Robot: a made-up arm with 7 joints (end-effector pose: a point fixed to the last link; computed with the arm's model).
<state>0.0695 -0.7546 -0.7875 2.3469 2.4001 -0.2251 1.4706</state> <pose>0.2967 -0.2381 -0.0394 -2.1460 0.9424 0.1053</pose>
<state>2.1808 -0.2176 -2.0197 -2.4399 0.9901 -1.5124 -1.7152</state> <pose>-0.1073 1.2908 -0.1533 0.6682 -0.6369 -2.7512</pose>
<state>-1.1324 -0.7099 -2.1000 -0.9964 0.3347 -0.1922 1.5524</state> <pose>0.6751 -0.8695 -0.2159 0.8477 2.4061 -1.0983</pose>
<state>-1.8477 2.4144 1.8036 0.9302 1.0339 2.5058 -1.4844</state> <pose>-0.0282 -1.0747 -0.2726 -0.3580 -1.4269 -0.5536</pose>
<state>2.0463 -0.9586 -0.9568 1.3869 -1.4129 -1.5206 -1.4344</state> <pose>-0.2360 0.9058 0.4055 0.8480 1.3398 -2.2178</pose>
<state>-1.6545 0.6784 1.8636 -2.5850 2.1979 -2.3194 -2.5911</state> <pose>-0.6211 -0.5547 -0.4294 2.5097 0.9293 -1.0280</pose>
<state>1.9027 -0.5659 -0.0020 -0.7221 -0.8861 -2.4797 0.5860</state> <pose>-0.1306 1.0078 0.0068 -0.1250 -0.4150 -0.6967</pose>
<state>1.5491 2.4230 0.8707 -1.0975 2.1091 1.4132 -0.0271</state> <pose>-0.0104 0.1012 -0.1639 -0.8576 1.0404 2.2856</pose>
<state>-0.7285 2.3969 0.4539 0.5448 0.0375 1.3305 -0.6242</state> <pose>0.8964 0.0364 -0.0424 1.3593 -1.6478 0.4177</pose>
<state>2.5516 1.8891 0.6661 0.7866 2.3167 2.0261 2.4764</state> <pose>-0.9004 0.2890 0.4046 0.4023 0.0700 -0.1682</pose>
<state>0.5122 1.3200 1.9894 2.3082 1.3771 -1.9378 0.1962</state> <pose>0.9728 0.1897 -0.4991 -1.1626 -0.2037 2.7959</pose>
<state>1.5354 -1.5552 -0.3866 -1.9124 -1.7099 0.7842 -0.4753</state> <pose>-0.0503 0.4964 0.4097 -1.1604 0.1009 1.5246</pose>
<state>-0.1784 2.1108 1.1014 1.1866 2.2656 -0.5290 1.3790</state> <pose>0.7724 -0.0040 0.3871 1.8804 -0.1974 -0.8994</pose>
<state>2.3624 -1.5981 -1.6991 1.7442 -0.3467 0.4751 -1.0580</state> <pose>-0.7731 0.4158 0.5807 -2.4774 -0.3982 -0.2230</pose>
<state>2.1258 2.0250 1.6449 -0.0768 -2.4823 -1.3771 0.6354</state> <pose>-0.4672 0.1691 -0.4388 -1.4686 -0.2288 -0.7903</pose>
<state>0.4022 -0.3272 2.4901 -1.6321 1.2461 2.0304 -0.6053</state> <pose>0.3807 0.1203 -0.4665 0.0695 0.1429 -0.9510</pose>
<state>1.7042 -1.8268 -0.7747 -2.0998 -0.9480 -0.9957 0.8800</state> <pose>-0.3333 0.9271 -0.0512 -1.0496 -0.5183 -0.3619</pose>
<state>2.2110 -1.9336 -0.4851 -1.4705 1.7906 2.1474 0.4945</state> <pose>-1.1661 0.4376 -0.1097 -1.8905 0.9953 -1.7879</pose>
